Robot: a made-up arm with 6 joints. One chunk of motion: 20 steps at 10 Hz.
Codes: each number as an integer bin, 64 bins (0 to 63) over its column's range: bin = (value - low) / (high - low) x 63, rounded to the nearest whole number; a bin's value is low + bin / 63 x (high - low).
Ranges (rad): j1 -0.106..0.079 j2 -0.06..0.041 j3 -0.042..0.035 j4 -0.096..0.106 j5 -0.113..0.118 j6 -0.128..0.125
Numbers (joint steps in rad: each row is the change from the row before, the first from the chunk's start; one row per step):
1: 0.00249 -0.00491 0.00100 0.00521 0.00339 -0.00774
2: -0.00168 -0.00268 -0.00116 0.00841 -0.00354 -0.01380
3: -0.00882 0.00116 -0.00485 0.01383 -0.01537 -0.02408
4: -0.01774 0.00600 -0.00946 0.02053 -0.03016 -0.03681
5: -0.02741 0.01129 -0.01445 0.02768 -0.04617 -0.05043
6: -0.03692 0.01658 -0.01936 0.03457 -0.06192 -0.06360
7: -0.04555 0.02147 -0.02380 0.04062 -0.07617 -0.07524
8: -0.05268 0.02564 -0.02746 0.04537 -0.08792 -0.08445
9: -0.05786 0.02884 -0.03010 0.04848 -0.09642 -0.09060
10: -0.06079 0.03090 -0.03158 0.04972 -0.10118 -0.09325
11: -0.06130 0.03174 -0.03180 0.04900 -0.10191 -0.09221
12: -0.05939 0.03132 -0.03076 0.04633 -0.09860 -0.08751
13: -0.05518 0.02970 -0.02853 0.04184 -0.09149 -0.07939
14: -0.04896 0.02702 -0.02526 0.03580 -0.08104 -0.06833
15: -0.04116 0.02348 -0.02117 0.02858 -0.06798 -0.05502
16: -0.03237 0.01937 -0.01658 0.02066 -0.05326 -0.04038
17: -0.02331 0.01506 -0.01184 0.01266 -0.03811 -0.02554
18: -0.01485 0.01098 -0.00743 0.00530 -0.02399 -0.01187
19: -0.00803 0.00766 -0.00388 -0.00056 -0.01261 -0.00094
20: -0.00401 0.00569 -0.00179 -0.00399 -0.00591 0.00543
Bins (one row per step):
1: 37 34 35 32 32 30
2: 36 36 33 33 30 28
3: 33 38 30 34 27 26
4: 30 41 27 36 23 23
5: 27 44 23 39 18 19
6: 24 48 19 41 14 16
7: 21 51 15 43 10 13
8: 18 53 12 44 7 11
9: 16 55 10 45 5 9
10: 15 57 9 45 3 9
11: 15 57 8 45 3 9
12: 16 57 9 44 4 10
13: 17 56 11 43 6 12
14: 19 54 14 41 9 15
15: 22 52 17 39 12 18
16: 25 50 21 36 16 22
17: 28 47 25 34 20 26
18: 31 44 28 32 24 29
19: 33 42 31 30 27 32
20: 35 41 33 29 29 33

